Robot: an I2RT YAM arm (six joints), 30 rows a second.
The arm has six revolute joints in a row. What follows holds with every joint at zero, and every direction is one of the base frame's. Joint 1 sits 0.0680 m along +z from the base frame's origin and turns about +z. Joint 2 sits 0.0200 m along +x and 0.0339 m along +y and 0.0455 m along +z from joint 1 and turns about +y. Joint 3 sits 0.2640 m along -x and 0.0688 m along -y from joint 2 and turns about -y. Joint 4 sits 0.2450 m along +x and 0.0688 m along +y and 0.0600 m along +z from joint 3 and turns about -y. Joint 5 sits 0.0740 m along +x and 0.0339 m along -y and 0.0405 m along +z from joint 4 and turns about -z. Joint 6 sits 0.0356 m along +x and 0.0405 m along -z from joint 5 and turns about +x. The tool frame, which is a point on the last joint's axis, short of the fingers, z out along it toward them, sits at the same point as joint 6; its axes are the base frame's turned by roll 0.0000, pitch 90.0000 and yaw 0.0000 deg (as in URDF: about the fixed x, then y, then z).
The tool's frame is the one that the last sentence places.
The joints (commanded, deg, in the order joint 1, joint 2, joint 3, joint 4, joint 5, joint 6), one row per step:
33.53, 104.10, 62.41, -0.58, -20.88, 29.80
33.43, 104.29, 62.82, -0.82, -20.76, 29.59
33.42, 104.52, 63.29, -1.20, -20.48, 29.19
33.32, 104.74, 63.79, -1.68, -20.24, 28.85
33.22, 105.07, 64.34, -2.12, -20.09, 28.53
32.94, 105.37, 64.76, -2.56, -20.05, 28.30
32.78, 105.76, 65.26, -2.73, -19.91, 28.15
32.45, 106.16, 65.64, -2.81, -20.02, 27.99
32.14, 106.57, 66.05, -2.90, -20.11, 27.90
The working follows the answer.
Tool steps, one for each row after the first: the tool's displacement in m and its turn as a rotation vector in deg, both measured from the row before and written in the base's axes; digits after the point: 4 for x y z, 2 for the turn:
0.0015, 0.0001, 0.0006, -0.16, -0.17, -0.06
0.0013, 0.0006, 0.0004, -0.39, -0.26, 0.04
0.0016, 0.0001, 0.0005, -0.38, -0.15, -0.06
0.0018, 0.0003, 0.0001, -0.33, -0.09, -0.01
0.0021, -0.0010, -0.0003, -0.29, 0.10, -0.16
0.0023, 0.0001, -0.0002, -0.17, -0.10, -0.17
0.0026, -0.0010, -0.0007, -0.05, 0.02, -0.15
0.0026, -0.0008, -0.0006, -0.03, 0.05, -0.19

Tool pose at each row, in the base's axes (x y z in m, rotation vector in deg; rounded; the steps above come from the unrounded poses):
0.3152, 0.2241, 0.1793, -15.98, 139.73, 54.54
0.3167, 0.2242, 0.1799, -16.04, 139.66, 54.26
0.3180, 0.2248, 0.1803, -16.32, 139.64, 53.72
0.3196, 0.2248, 0.1808, -16.44, 139.70, 53.20
0.3214, 0.2251, 0.1810, -16.58, 139.79, 52.77
0.3235, 0.2241, 0.1806, -16.44, 140.02, 52.39
0.3258, 0.2242, 0.1805, -16.34, 140.01, 52.08
0.3284, 0.2232, 0.1798, -16.17, 140.05, 51.96
0.3310, 0.2224, 0.1791, -15.92, 140.10, 51.86

